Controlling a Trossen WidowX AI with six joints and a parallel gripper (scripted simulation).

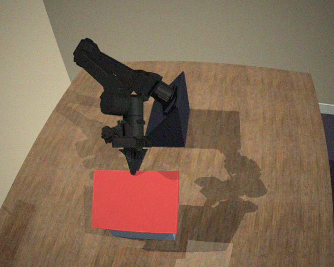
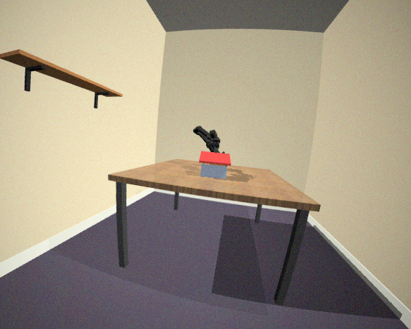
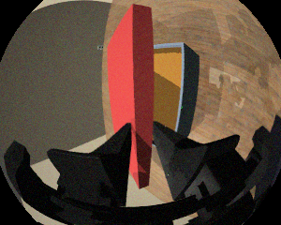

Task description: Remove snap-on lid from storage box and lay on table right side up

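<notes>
The red lid lies 70 mm ahead of my gripper tip, 10 mm to the left of it and 30 mm below it. From my gripper tip the other things lie so: storage box: 60 mm ahead, 10 mm to the left, 130 mm below.
</notes>
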